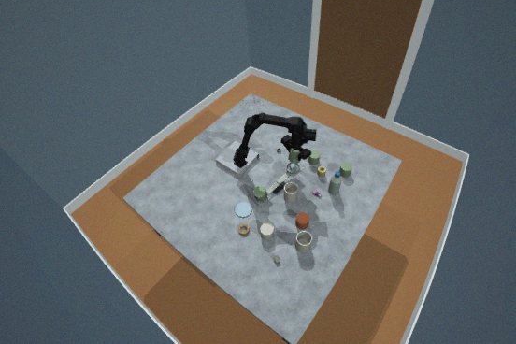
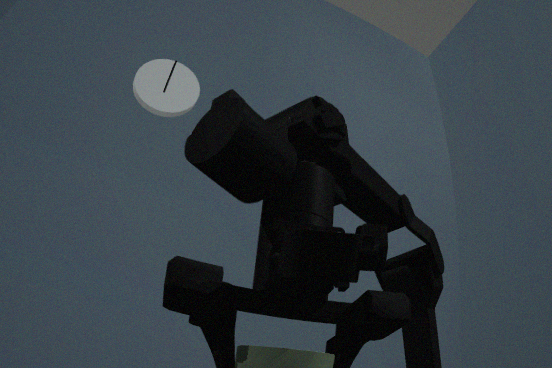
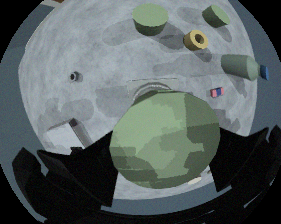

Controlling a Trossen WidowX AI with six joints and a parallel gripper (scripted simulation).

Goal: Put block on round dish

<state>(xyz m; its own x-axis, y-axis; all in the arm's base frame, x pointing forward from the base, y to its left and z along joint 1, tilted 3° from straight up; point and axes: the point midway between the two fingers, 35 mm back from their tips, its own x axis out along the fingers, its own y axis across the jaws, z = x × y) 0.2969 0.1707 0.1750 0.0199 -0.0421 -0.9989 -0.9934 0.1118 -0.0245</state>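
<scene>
Now: the teal block 10 mm to the right of my gripper tip and 80 mm below it. Also, from my gripper tip: green bottle (260 mm ahead, 60 mm to the left, 60 mm below); yellow ring (130 mm ahead, 110 mm to the left, 150 mm below); small balance (10 mm behind, 140 mm to the right, 130 mm below).
</scene>
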